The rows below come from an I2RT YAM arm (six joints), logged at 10 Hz.
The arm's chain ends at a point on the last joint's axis. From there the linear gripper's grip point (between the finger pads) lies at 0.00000 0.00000 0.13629 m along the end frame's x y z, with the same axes.
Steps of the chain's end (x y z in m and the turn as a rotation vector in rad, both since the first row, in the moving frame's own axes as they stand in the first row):
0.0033, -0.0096, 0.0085, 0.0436, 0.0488, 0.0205
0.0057, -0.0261, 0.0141, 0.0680, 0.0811, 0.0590
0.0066, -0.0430, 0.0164, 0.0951, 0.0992, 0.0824
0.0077, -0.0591, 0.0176, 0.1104, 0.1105, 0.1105
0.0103, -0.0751, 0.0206, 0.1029, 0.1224, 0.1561
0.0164, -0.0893, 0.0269, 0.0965, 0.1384, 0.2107
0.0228, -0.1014, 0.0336, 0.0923, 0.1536, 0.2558
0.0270, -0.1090, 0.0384, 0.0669, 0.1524, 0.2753
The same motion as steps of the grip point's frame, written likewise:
0.0100, -0.0155, 0.0082, 0.0436, 0.0488, 0.0205
0.0170, -0.0350, 0.0133, 0.0680, 0.0811, 0.0590
0.0206, -0.0553, 0.0151, 0.0951, 0.0992, 0.0824
0.0235, -0.0732, 0.0159, 0.1104, 0.1105, 0.1105
0.0279, -0.0877, 0.0189, 0.1029, 0.1224, 0.1561
0.0364, -0.1003, 0.0250, 0.0965, 0.1384, 0.2107
0.0450, -0.1111, 0.0314, 0.0923, 0.1536, 0.2558
0.0487, -0.1151, 0.0365, 0.0669, 0.1524, 0.2753

